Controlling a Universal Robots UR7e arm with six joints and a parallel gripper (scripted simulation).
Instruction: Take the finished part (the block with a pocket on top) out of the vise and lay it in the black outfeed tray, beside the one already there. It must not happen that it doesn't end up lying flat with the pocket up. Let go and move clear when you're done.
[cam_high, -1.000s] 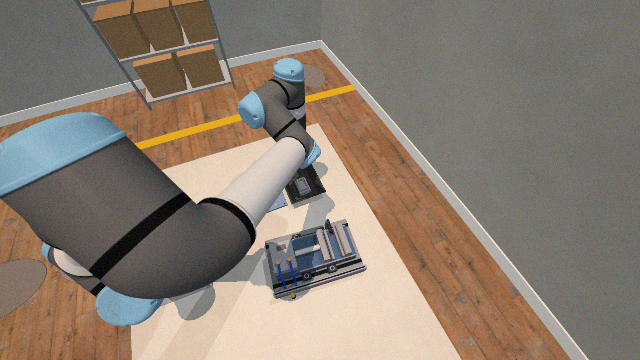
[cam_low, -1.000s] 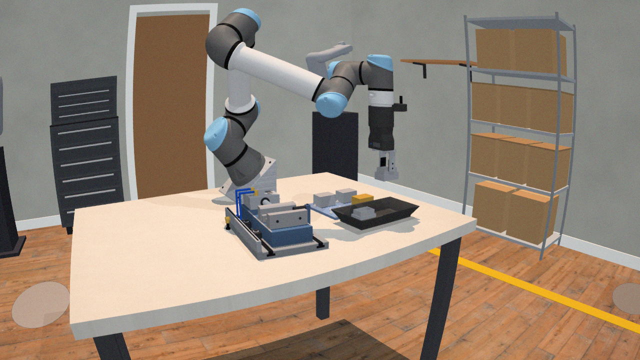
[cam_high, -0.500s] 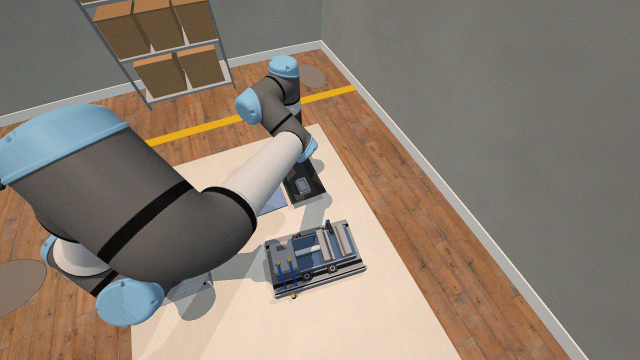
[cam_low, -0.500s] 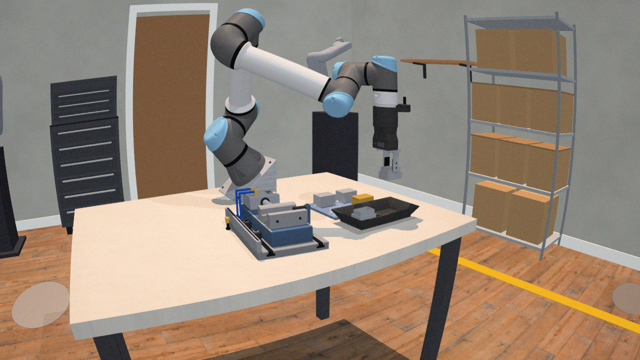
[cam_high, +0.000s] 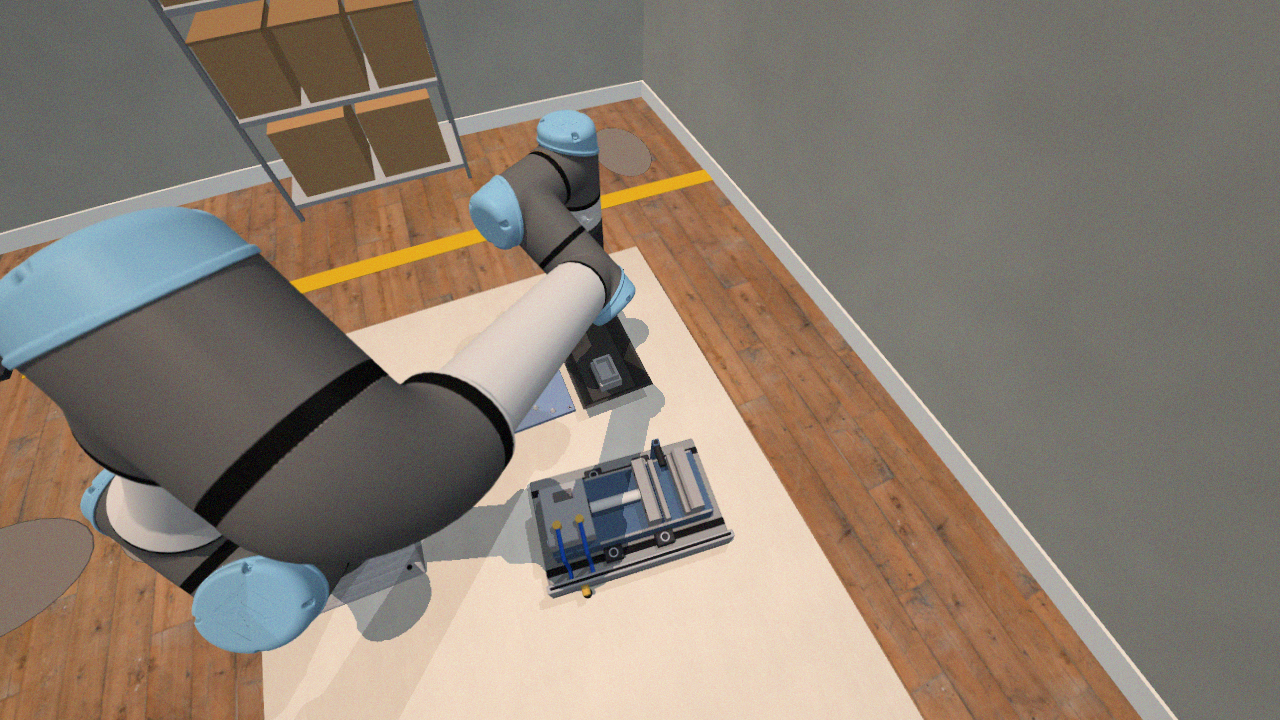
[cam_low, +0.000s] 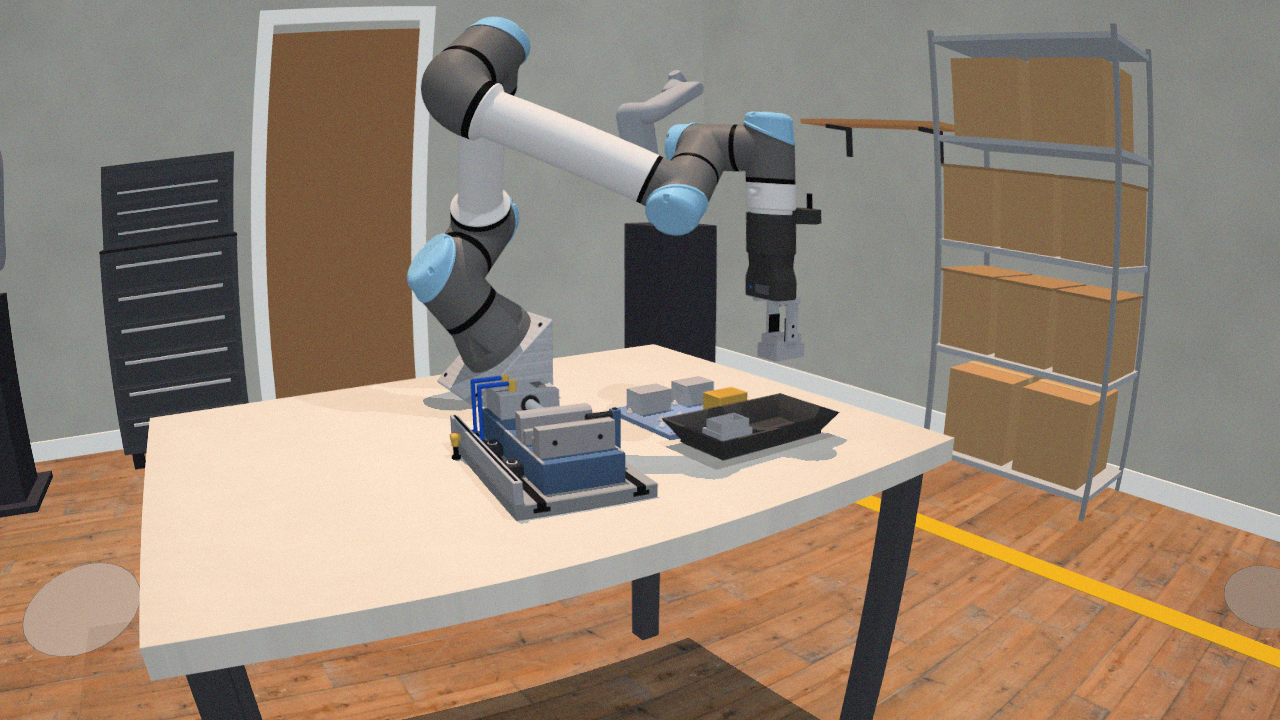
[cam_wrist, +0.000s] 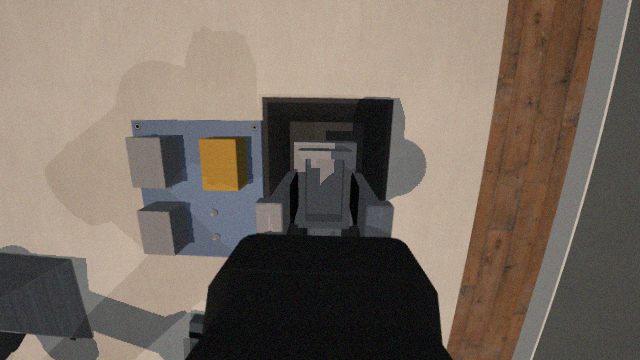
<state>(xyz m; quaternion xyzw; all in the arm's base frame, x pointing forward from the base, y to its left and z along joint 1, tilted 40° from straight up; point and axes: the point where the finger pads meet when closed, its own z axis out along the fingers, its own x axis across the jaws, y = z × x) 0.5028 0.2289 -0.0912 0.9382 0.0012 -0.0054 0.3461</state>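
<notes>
My hand is 120 mm past the yellow block, 10 mm to the left of it and 140 mm above it. Also, from my hand: grey actuator box (160 mm behind, 350 mm to the right, 90 mm below).
</notes>
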